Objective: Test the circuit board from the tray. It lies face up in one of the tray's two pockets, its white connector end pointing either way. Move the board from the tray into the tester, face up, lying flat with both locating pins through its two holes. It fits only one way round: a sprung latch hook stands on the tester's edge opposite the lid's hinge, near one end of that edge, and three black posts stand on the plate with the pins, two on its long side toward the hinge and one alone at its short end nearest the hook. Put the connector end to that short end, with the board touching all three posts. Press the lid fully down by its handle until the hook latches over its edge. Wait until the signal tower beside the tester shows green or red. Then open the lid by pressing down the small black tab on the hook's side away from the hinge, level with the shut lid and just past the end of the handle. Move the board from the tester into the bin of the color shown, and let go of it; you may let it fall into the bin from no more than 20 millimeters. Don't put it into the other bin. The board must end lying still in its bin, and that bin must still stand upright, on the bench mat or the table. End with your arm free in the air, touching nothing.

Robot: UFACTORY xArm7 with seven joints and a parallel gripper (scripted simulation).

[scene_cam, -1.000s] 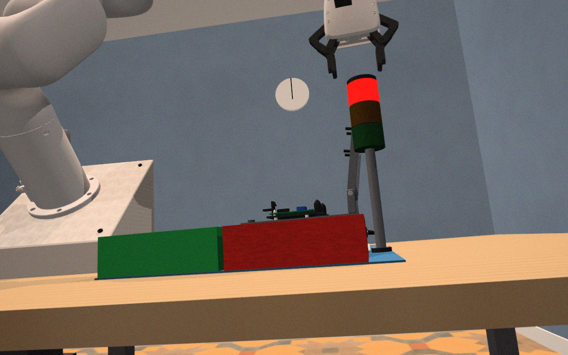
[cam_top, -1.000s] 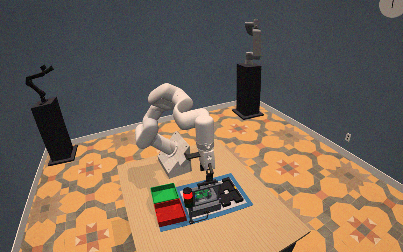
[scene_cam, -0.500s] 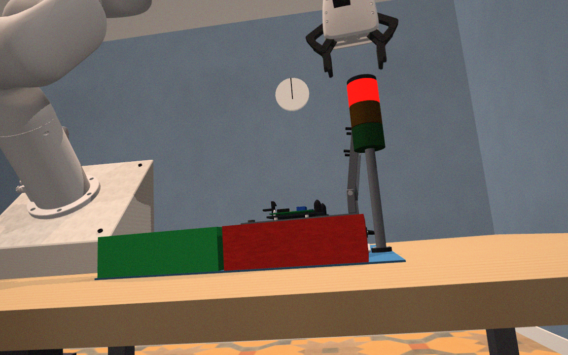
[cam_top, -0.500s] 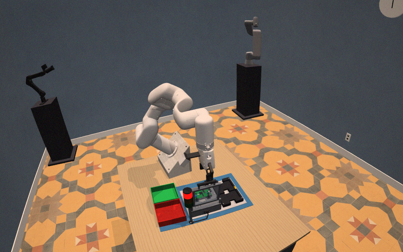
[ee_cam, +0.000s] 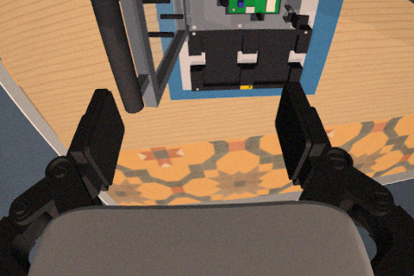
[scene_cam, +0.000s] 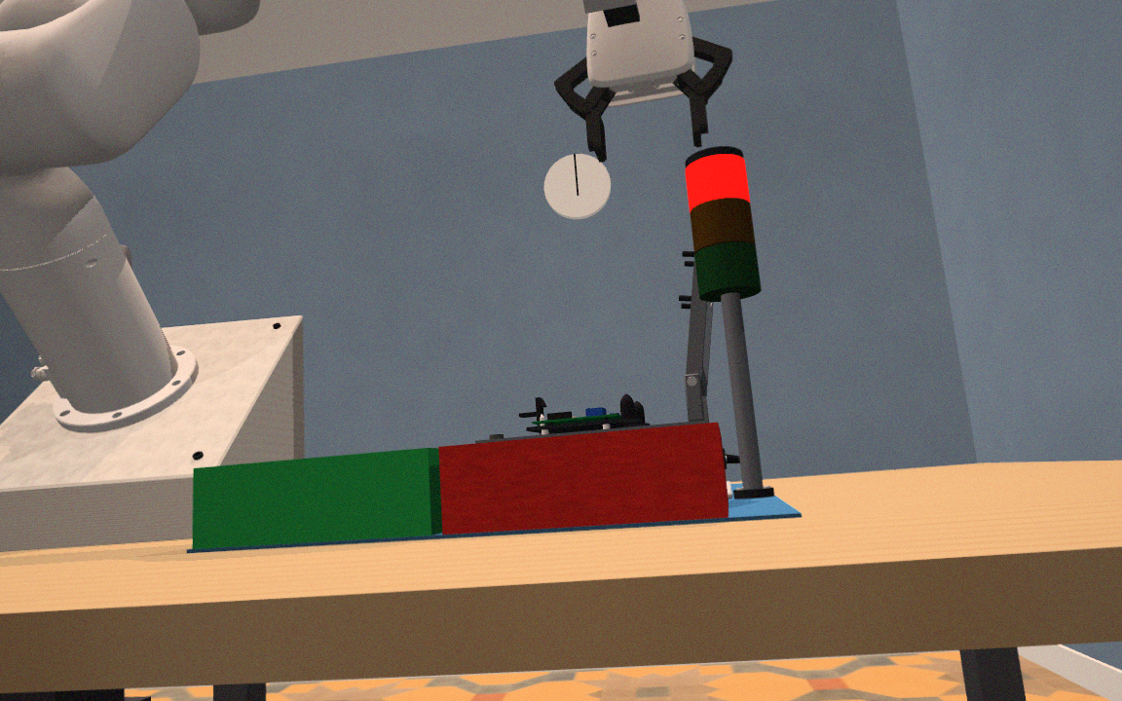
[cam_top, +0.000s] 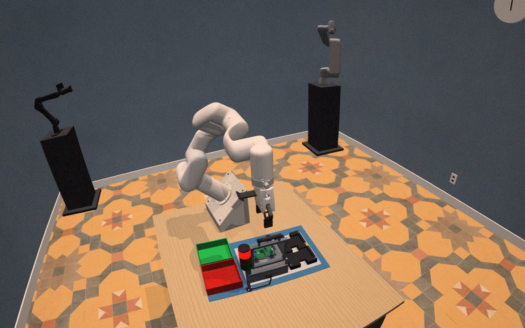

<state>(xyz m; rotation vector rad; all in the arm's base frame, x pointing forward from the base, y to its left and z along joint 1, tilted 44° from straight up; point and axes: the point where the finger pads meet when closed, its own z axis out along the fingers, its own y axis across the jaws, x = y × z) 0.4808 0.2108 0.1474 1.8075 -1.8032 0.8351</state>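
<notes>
My gripper is now 260 mm above the green circuit board and 80 mm past it. The rest, counted from my hand: tester plate (260 mm below, 70 mm behind, 10 mm to the left); then tester lid (150 mm below, 40 mm ahead); then black latch tab (240 mm below, 140 mm behind, 60 mm to the left).
</notes>
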